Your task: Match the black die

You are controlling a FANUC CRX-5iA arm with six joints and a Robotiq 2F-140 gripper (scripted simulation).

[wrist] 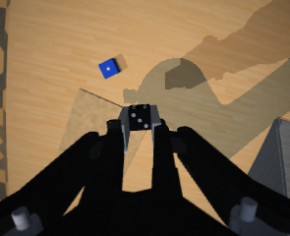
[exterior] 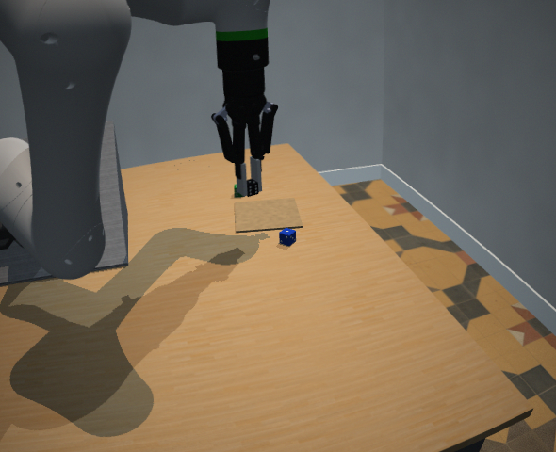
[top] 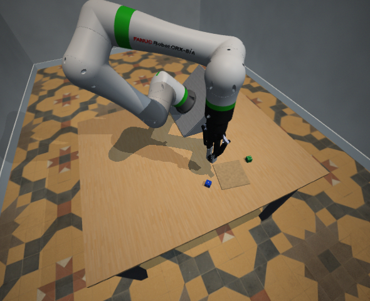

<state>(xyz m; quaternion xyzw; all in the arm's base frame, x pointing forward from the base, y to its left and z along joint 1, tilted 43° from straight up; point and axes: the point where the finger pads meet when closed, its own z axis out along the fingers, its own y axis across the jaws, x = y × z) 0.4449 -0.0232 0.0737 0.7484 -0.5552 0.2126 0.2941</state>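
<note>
Right now my hand is 5 cm short of the tan mat, 9 cm to the right of it and 14 cm above it. Round my hand: black die (2 cm below); then green die (2 cm ahead, 22 cm to the left, 12 cm below); then blue die (6 cm ahead, 4 cm to the right, 12 cm below).
</note>
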